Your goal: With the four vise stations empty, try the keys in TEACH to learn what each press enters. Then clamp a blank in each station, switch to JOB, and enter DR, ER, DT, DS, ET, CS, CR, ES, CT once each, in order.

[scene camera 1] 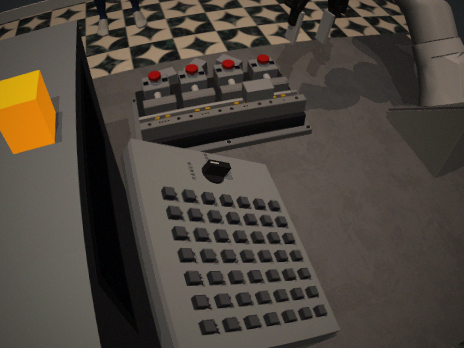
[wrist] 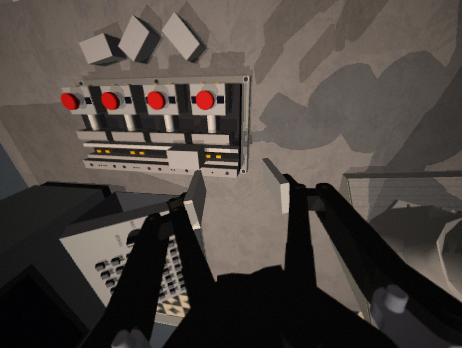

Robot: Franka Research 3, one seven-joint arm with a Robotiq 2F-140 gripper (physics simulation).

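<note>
My gripper (scene camera 1: pixel 307 35) (wrist: pixel 233 175) is partly open with nothing between its fingers. It is above the table, to the right of and in front of the vise fixture in the wrist view. The vise fixture (scene camera 1: pixel 225 116) (wrist: pixel 245 125) has four stations with red knobs. One grey blank (scene camera 1: pixel 258 90) (wrist: pixel 184 158) rests on its front rail, between the third and fourth jaws from the left. Three loose blanks (wrist: pixel 101 49) (wrist: pixel 139 39) (wrist: pixel 183 37) lie behind the fixture. The key panel (scene camera 1: pixel 145 165) (wrist: pixel 85 250) carries rows of dark keys and a black selector (scene camera 1: pixel 216 170) (wrist: pixel 134 237); its setting is unreadable.
An orange box (scene camera 1: pixel 27 122) stands on the grey cabinet (scene camera 1: pixel 45 215) left of the panel. A grey bin (scene camera 1: pixel 430 135) (wrist: pixel 400 175) is at the right, near the arm's base (scene camera 1: pixel 440 65). Tiled floor shows beyond the table edge.
</note>
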